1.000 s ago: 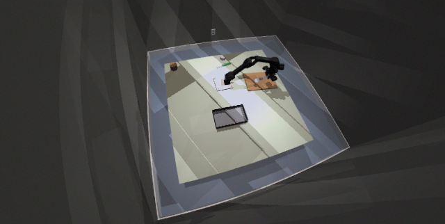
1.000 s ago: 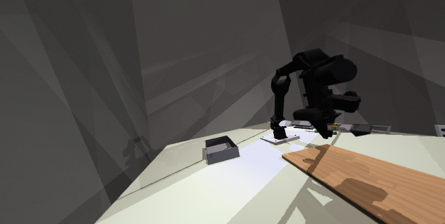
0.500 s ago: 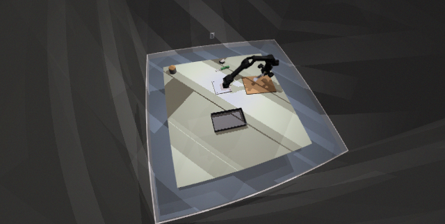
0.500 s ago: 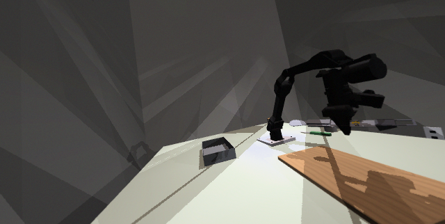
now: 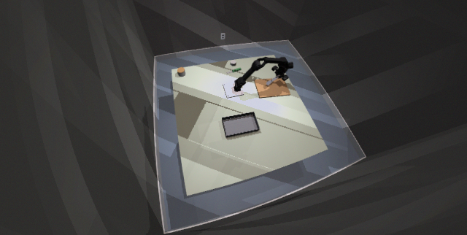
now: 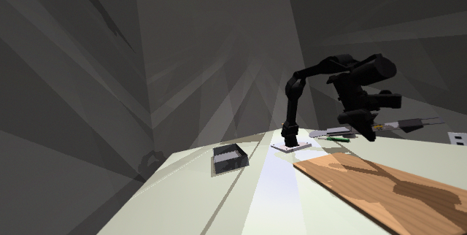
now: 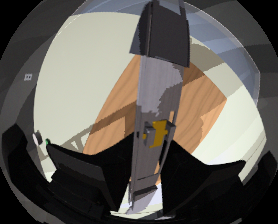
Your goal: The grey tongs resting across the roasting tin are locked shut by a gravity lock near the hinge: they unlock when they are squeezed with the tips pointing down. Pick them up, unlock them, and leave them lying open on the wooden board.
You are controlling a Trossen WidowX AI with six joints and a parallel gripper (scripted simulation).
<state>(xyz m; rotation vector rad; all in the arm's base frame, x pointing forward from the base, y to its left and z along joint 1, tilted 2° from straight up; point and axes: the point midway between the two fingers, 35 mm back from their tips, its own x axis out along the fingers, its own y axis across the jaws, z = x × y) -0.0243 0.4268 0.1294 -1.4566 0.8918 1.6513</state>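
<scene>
Now: the wooden board 3 cm ahead of my gripper tip, 4 cm to the right of it and 12 cm below it. Round my gripper tip: small white disc: 36 cm behind, 41 cm to the right, 11 cm below; roasting tin: 43 cm ahead, 47 cm to the right, 10 cm below.
</scene>
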